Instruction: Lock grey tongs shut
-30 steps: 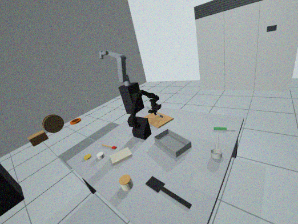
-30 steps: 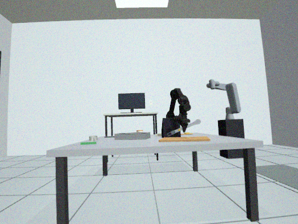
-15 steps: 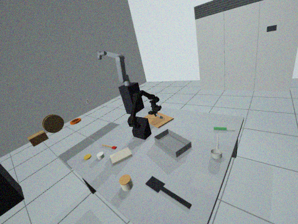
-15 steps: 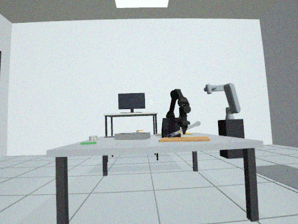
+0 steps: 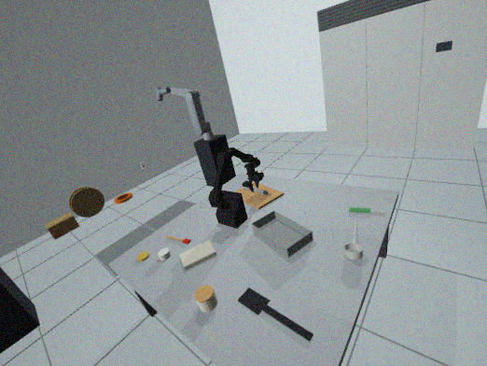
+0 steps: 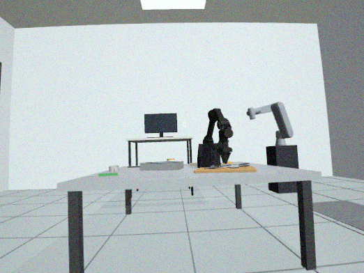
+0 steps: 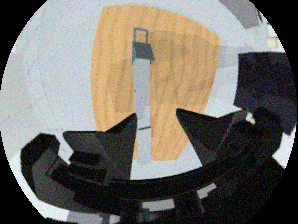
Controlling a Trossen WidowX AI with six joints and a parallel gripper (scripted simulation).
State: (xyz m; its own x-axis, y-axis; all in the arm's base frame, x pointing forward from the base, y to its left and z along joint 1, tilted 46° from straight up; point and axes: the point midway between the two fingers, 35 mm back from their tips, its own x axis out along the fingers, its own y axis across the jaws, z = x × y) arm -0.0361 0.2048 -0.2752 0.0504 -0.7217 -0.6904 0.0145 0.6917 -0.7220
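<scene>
Right now the wooden board is 4 cm below my gripper tip. Also, from my gripper tip: roasting tin (42 cm ahead, 33 cm to the right, 2 cm below); red-tipped brush (63 cm to the right, 13 cm behind, 4 cm below); cream block (67 cm to the right, 9 cm ahead, 3 cm below).
</scene>
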